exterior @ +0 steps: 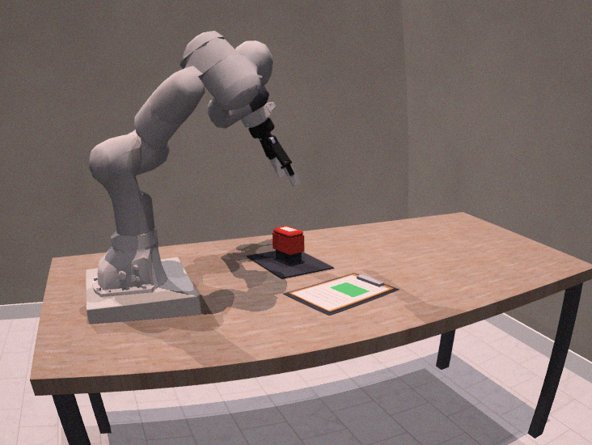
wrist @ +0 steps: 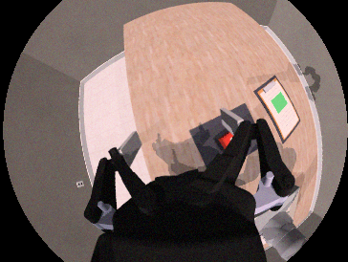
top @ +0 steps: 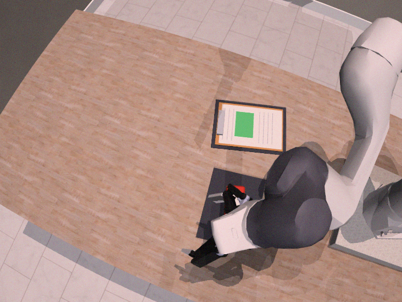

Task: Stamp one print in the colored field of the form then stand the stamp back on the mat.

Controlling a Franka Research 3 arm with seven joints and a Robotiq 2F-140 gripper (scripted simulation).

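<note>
The red stamp is 180 mm below my hand, 120 mm to the right of it and 60 mm behind it. Also, from my hand: clipboard 410 mm to the right, 230 mm below, 40 mm behind; then dark mat 230 mm below, 120 mm to the right, 60 mm behind.
</note>
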